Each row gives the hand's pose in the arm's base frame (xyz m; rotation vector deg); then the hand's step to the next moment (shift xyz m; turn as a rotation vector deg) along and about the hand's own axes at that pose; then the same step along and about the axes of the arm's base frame.
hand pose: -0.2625 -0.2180 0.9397 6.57 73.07 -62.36
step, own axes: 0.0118 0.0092 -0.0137 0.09 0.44 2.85
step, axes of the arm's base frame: -0.0044 0.0064 -0.0187 2.31 -1.57 0.73
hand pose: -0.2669 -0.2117 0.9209 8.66 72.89 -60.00
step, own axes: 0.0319 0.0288 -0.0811 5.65 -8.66 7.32
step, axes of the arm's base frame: -0.0391 0.0485 -0.0674 -1.39 -12.48 1.66
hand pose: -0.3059 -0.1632 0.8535 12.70 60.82 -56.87
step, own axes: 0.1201 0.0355 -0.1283 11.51 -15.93 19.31
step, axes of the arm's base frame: -0.0386 0.0268 -0.1730 1.24 -27.04 5.13
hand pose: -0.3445 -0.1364 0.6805 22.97 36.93 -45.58
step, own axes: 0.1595 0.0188 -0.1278 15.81 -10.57 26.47
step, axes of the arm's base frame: 0.0500 -0.0010 -0.1991 10.29 -29.86 8.06
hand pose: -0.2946 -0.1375 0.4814 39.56 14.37 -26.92
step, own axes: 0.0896 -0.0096 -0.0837 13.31 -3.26 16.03
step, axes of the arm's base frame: 0.0672 0.0192 -0.1012 11.02 -17.21 5.22
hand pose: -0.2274 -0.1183 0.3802 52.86 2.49 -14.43
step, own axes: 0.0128 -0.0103 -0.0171 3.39 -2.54 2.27
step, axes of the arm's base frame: 0.0112 0.0051 -0.0203 2.53 -3.93 -1.11
